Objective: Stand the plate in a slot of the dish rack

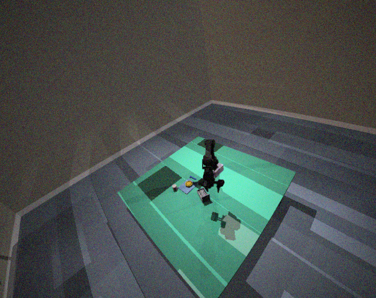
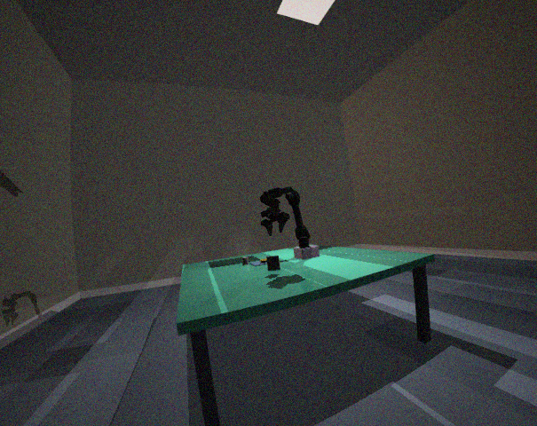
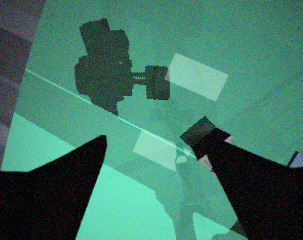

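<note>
My gripper tip is now 30 mm past the yellow-brown plate, 360 mm to the left of it and 200 mm above it. From my gripper tip the other things lie so: blue spoon: 110 mm behind, 410 mm to the right, 210 mm below; then light blue mat: 10 mm behind, 360 mm to the right, 210 mm below; then dish rack: 30 mm behind, 160 mm to the right, 190 mm below.
</note>
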